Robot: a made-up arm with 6 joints.
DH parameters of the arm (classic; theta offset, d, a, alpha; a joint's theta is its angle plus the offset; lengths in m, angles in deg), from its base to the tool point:
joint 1: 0 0.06 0.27 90
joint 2: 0 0.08 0.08 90
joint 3: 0 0.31 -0.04 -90
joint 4: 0 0.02 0.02 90
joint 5: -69.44 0 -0.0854 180
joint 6: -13.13 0 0.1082 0
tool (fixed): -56.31 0.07 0 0
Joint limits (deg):
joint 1: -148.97..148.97
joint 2: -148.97..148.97
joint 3: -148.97..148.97
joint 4: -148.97..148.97
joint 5: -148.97..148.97
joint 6: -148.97..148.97
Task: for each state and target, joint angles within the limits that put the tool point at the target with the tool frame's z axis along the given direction. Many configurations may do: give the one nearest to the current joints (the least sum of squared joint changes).
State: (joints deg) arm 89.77 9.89 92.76 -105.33 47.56 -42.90
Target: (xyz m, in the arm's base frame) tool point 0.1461 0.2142 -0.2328 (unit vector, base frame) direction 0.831 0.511 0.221
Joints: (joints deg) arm 94.28 -8.60 64.71 -73.42 51.48 -53.68
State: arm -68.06 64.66 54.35 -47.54 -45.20 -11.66
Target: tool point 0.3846 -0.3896 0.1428 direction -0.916 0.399 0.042
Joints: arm -27.08 89.04 67.70 -3.83 -36.80 -50.25
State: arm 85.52 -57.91 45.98 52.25 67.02 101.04
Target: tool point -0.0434 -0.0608 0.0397 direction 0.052 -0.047 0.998
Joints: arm 68.29 -79.49 -3.81 80.91 82.72 105.21
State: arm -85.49 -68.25 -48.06 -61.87 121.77 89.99
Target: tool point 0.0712 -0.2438 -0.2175 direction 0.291 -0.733 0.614
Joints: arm -82.32 -17.49 -19.25 -35.31 111.36 102.06
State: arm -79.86 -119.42 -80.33 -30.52 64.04 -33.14
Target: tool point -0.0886 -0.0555 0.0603 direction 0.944 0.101 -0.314
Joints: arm -66.94 -131.99 -86.96 -65.43 89.63 -79.07
